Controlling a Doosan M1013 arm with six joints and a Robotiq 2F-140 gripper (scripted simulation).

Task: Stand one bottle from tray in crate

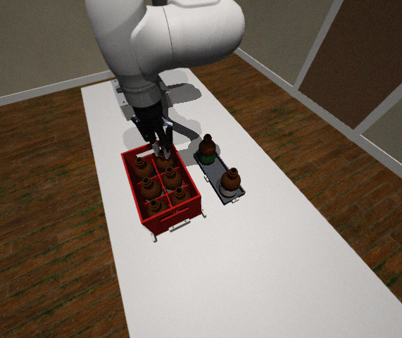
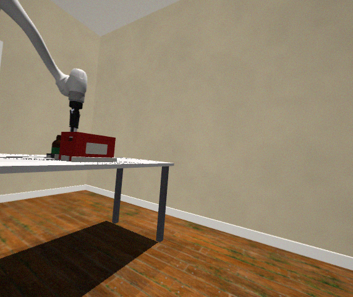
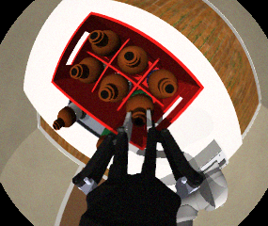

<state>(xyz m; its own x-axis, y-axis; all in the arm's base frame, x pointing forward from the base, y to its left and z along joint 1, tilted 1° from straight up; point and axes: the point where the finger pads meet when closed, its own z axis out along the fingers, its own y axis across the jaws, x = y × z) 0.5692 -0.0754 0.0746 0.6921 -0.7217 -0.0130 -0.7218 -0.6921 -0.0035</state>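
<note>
My gripper is now 9 cm above the bottle. The rest, counted from my hand: red crate 9 cm ahead, 5 cm to the right, 9 cm below; dark tray 10 cm ahead, 19 cm to the left, 16 cm below.
</note>
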